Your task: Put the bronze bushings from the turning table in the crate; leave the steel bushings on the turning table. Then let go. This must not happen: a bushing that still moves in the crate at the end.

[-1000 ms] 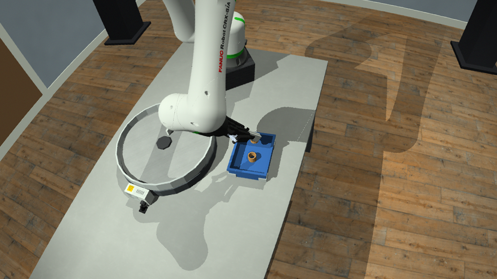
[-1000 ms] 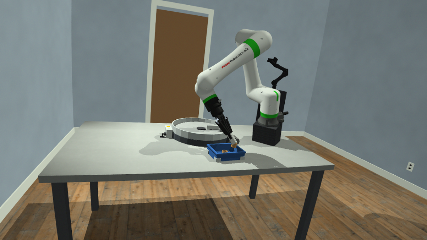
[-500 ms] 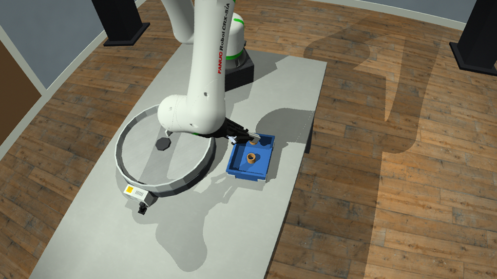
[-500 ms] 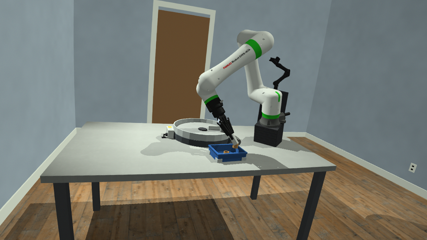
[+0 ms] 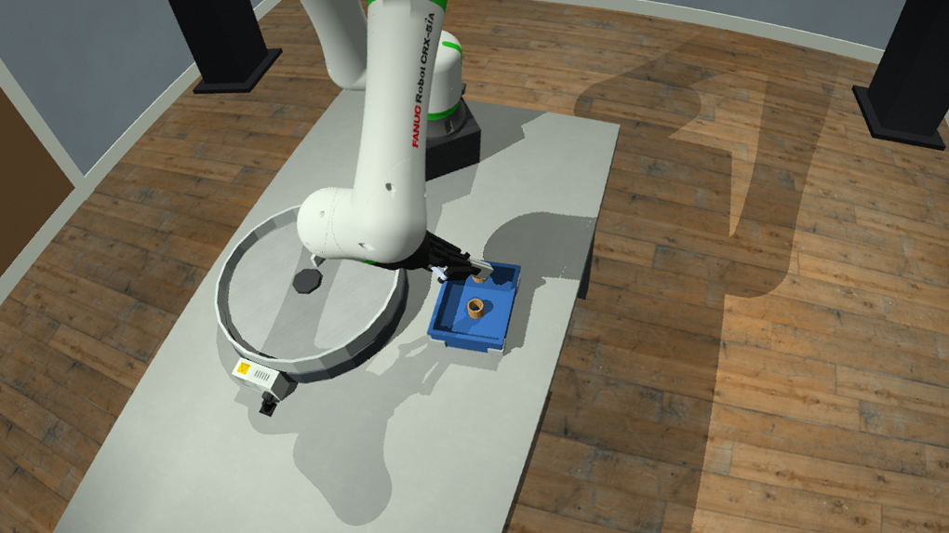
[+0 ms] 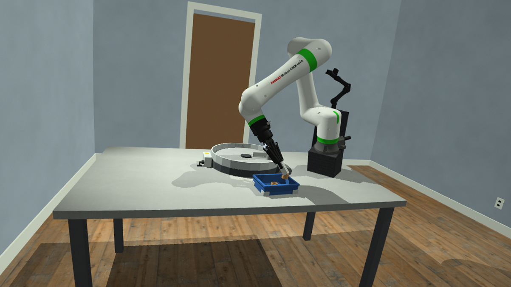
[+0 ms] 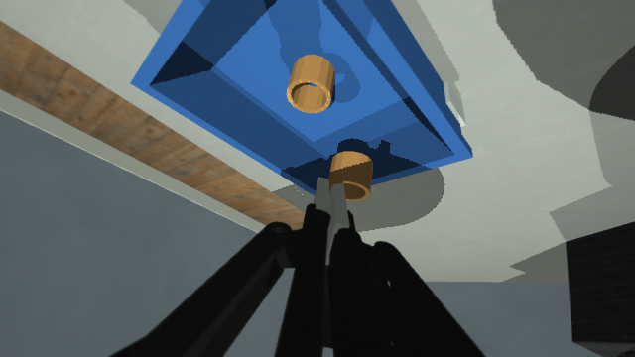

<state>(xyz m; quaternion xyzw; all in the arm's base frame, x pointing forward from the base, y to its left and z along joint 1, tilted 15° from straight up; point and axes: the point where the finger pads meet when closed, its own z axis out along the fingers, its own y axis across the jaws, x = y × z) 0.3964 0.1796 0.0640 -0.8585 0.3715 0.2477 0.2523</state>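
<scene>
Now: the blue crate 30 mm ahead of my hand and 80 mm below it. From my hand the other things lie so: round turning table 60 mm ahead, 370 mm to the right, 50 mm below.
</scene>
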